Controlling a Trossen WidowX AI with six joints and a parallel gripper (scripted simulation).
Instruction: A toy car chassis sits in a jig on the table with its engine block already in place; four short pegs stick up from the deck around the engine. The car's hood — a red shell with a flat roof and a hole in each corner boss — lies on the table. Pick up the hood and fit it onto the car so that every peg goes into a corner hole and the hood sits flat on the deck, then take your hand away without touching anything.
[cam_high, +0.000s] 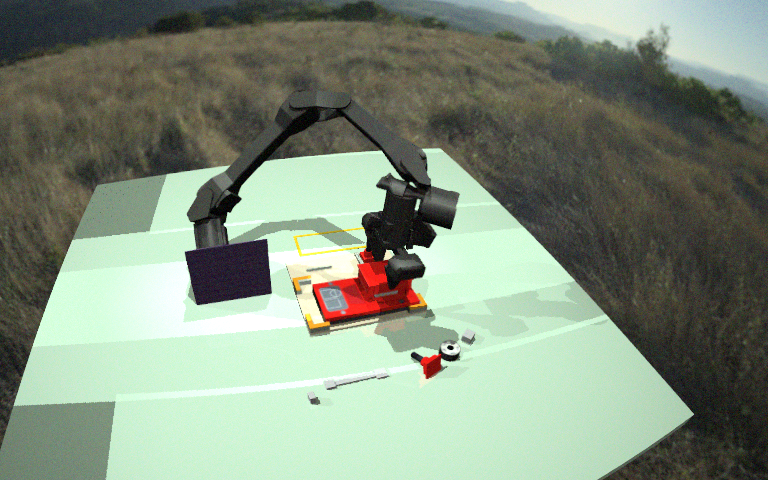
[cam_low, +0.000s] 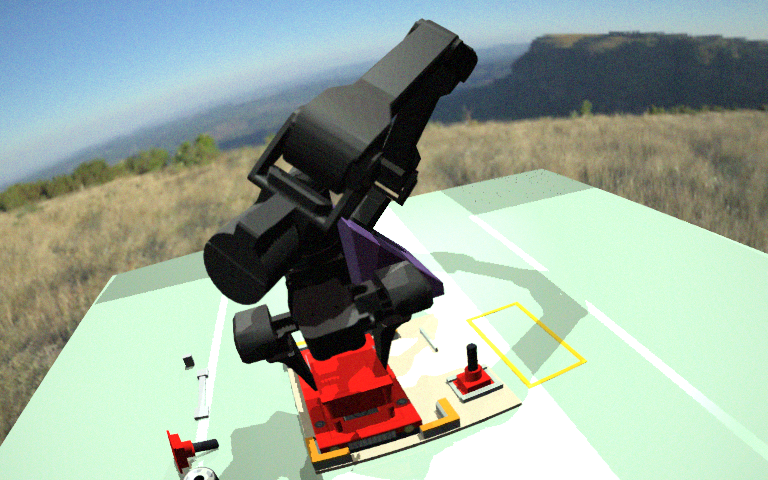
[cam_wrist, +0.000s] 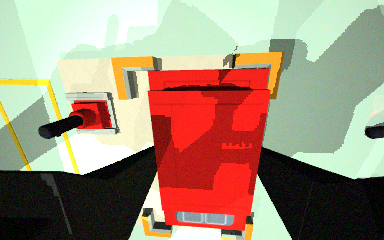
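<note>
The grey engine block lies 3 cm below my gripper tip. The rest, counted from my gripper tip: red hood: 1 cm above; then wheel: 18 cm to the right, 9 cm ahead, 5 cm below; then beige jig: 5 cm below, 5 cm behind, 3 cm to the left.
</note>
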